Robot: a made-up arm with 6 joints. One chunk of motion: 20 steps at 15 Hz.
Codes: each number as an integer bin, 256 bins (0 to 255) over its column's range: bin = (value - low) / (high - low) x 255, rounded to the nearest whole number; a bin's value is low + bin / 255 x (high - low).
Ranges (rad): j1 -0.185..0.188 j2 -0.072..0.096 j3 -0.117..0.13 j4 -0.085..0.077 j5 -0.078..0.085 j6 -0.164..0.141
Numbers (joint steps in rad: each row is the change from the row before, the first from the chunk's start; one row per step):
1: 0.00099 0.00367 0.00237 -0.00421 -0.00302 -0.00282
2: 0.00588 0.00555 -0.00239 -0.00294 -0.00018 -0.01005
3: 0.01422 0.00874 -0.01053 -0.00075 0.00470 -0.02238
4: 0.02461 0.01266 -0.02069 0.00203 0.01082 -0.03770
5: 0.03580 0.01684 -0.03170 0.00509 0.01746 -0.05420
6: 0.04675 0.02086 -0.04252 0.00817 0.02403 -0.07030
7: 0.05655 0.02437 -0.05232 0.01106 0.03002 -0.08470
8: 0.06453 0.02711 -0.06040 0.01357 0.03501 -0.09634
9: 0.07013 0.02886 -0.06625 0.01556 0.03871 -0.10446
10: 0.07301 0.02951 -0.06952 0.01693 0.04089 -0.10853
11: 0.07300 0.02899 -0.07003 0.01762 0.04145 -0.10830
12: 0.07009 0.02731 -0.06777 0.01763 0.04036 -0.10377
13: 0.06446 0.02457 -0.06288 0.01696 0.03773 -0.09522
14: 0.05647 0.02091 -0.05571 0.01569 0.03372 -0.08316
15: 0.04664 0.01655 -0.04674 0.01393 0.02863 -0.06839
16: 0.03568 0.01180 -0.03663 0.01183 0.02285 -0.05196
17: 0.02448 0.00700 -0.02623 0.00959 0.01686 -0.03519
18: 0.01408 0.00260 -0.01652 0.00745 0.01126 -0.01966
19: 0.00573 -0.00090 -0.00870 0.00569 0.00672 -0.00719
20: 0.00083 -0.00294 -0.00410 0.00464 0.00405 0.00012
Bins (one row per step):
1: 127 115 123 127 117 135
2: 130 118 118 129 122 129
3: 136 123 110 133 129 118
4: 143 129 99 137 139 106
5: 151 135 88 142 149 92
6: 158 141 77 147 160 78
7: 165 146 67 151 169 66
8: 171 150 58 155 177 57
9: 174 153 52 158 183 50
10: 176 154 49 160 186 46
11: 176 153 48 162 187 47
12: 174 151 51 162 185 50
13: 171 147 56 160 181 58
14: 165 141 63 158 175 68
15: 158 134 73 156 167 80
16: 151 127 83 152 158 94
17: 143 120 94 149 148 108
18: 136 113 104 146 140 121
19: 130 108 112 143 133 131
20: 127 105 117 141 128 137

